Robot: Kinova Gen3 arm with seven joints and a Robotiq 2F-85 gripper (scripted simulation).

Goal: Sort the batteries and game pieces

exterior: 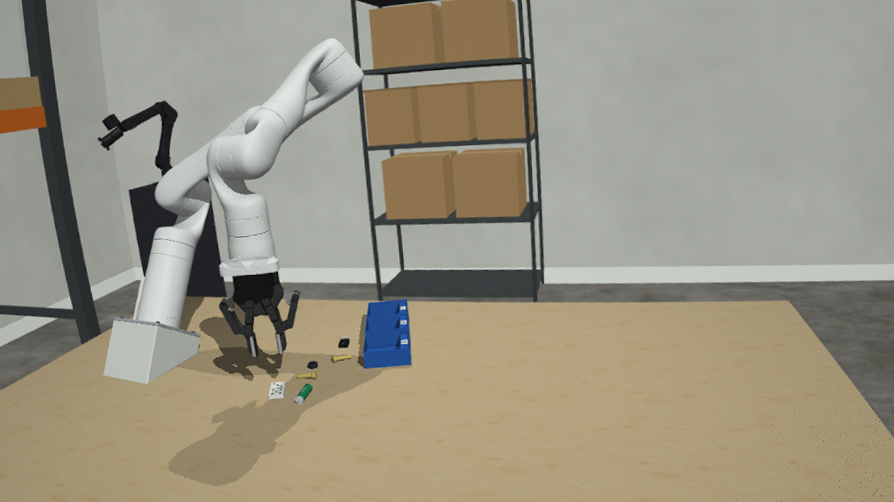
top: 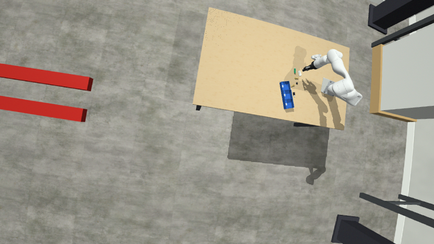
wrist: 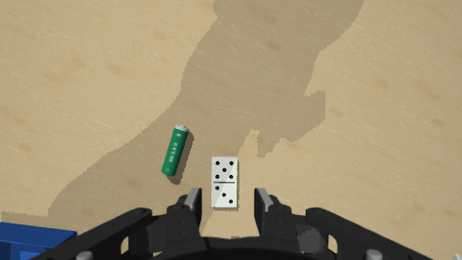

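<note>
My gripper is now 90 mm above the white domino. The rest, counted from my hand: green battery: 80 mm below, 60 mm ahead; then black nut: 110 mm to the left, 90 mm below, 10 mm ahead; then black piece: 230 mm to the left, 90 mm below, 20 mm ahead.
</note>
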